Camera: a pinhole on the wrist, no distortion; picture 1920 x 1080 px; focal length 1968.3 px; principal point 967.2 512.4 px. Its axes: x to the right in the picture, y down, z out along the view. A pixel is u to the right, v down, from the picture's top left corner.
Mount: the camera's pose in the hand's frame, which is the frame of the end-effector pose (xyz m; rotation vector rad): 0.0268 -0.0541 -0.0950 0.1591 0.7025 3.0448
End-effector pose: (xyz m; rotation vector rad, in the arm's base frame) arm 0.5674 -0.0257 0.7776 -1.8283 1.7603 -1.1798
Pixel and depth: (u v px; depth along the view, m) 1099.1 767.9 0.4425
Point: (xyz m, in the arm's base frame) 0.7497 -0.1784 0.5305
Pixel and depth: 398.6 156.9 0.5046
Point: 0.6084 -0.3659 0.4907
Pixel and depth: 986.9 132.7 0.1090
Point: 0.5502 -0.0603 0.7843
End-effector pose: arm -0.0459 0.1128 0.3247 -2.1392 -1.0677 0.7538
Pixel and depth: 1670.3 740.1 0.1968
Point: -0.1209 0.1140 0.2567
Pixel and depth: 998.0 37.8 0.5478
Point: -0.1054 0.1210 -0.1315
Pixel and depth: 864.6 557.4 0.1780
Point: -0.0555 0.1665 0.2571
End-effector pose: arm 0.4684 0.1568 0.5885 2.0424 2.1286 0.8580
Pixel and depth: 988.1 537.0 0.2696
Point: 0.5790 0.2531 0.5069
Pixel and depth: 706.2 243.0 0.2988
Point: 0.6209 0.2941 0.5412
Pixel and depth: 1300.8 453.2 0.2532
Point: 0.5809 0.2085 0.5084
